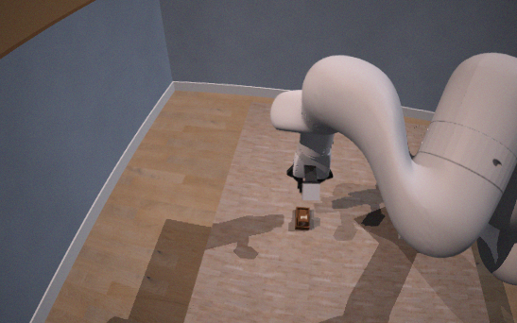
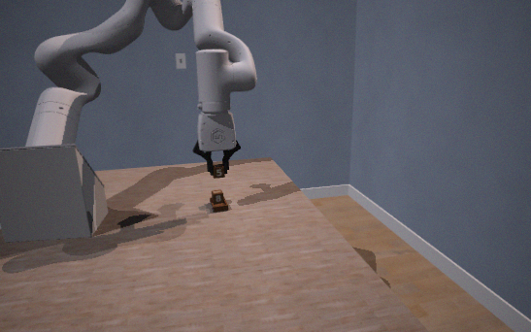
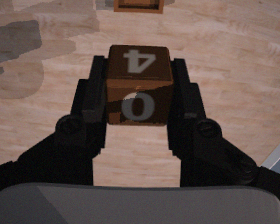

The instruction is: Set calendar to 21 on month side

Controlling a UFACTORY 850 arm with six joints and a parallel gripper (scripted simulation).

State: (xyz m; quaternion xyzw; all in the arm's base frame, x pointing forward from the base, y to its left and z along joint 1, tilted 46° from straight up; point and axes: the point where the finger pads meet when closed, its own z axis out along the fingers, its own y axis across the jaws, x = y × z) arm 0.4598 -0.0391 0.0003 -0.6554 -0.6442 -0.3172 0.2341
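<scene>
The brown tray lies 130 mm below my hand and 30 mm to the left of it. Also, from my hand: brown wooden date cube (10 mm below).
</scene>
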